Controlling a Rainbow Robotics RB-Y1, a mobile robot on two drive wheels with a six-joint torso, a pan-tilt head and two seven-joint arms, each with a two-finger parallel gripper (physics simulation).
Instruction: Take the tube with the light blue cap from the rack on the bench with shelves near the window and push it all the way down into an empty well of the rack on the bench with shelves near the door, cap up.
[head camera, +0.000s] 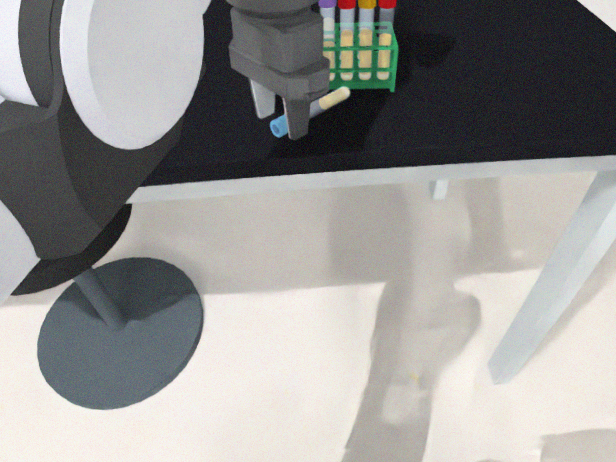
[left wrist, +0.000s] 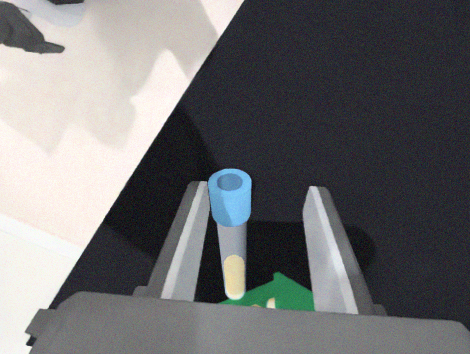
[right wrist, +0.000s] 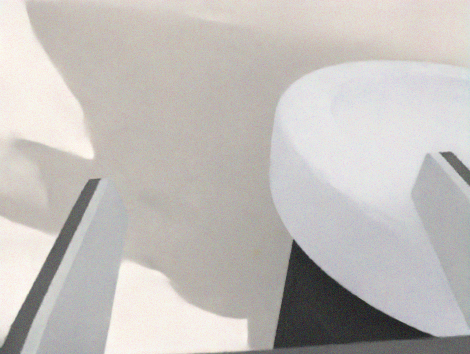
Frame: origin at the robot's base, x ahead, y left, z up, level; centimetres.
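Seen in the pictures: left gripper, between the fingertips: (head camera: 281, 125) (left wrist: 256, 196); right gripper, between the fingertips: (left wrist: 46, 32) (right wrist: 268, 185).
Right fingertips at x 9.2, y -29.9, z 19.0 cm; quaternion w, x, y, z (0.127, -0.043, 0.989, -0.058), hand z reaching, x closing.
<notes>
A point is followed by its place in that frame.
The tube with the light blue cap (head camera: 336, 98) @(x 48.3, y 7.1, z 77.5 cm) (left wrist: 232, 240) @(x 44.7, y 10.9, z 78.0 cm) lies on its side on the black bench, slanting, apart from the green rack (head camera: 394, 70) @(x 52.4, y 0.9, z 79.2 cm) (left wrist: 290, 294) @(x 52.2, y 9.8, z 77.5 cm) and in front of it. Its cap points toward the bench's front edge. My left gripper (head camera: 280, 126) @(x 44.2, y 12.7, z 76.4 cm) (left wrist: 256, 196) @(x 44.2, y 12.7, z 76.4 cm) is partly open, with its fingers on either side of the capped end. In the left wrist view the cap is close beside the left-hand finger, with a wide gap to the other; the tube is not gripped. My right gripper (right wrist: 268, 185) @(x 9.2, y -29.9, z 19.0 cm) is wide open and empty. A second rack does not show.
The green rack holds upright tubes with purple, red and yellow caps; my left gripper hides its left part in the head view. The black bench (head camera: 500, 100) @(x 52.3, y -11.8, z 76.3 cm) has a pale front edge and leg (head camera: 555, 280) @(x 53.4, y -30.9, z 41.6 cm). A round grey base (head camera: 120, 360) @(x 43.2, y 61.4, z 3.2 cm) stands on the floor at lower left.
</notes>
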